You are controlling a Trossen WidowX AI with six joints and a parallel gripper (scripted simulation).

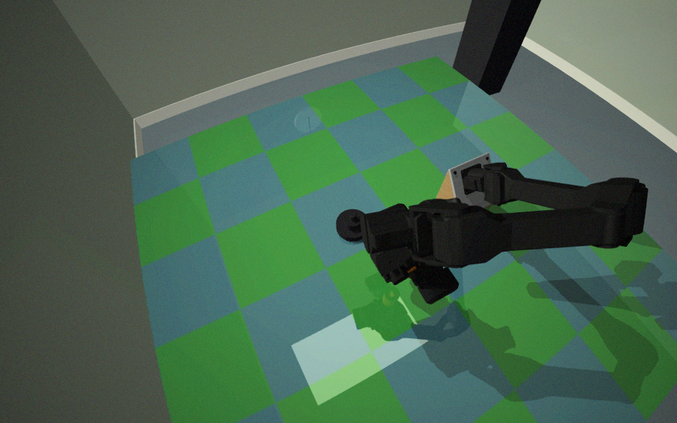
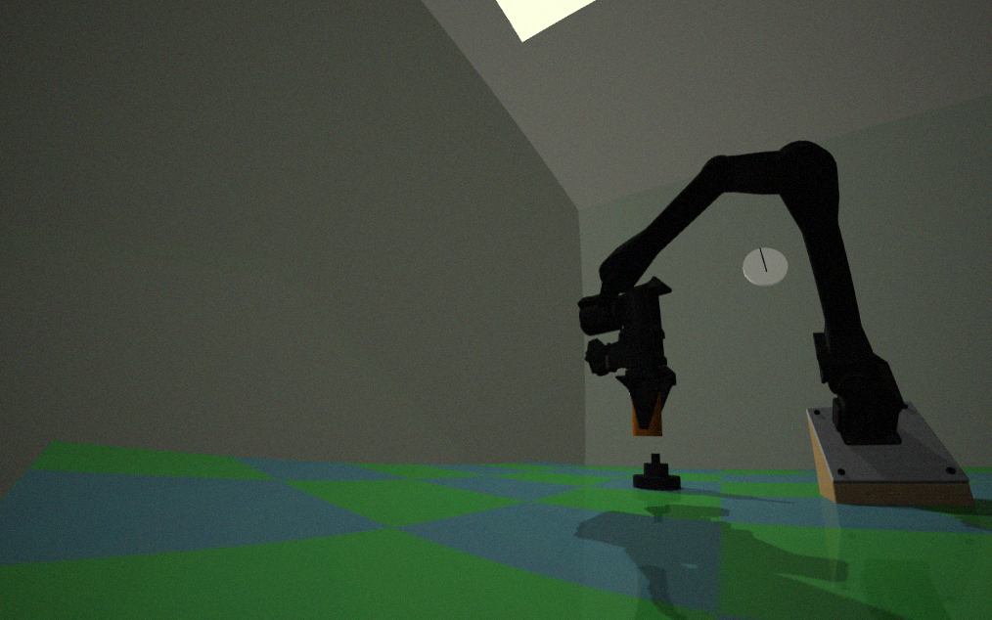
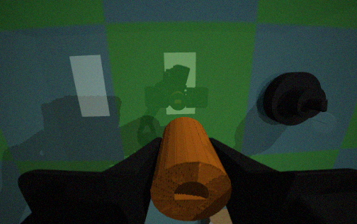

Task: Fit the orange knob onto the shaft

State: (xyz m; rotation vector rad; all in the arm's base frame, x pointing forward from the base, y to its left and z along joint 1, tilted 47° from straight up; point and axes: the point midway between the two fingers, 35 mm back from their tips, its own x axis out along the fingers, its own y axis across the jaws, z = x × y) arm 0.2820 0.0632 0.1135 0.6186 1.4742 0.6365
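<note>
The shaft is 18 cm to the right of my gripper tip, 7 cm below it and 3 cm ahead of it. Also, from my gripper tip: orange knob (2 cm above).
</note>
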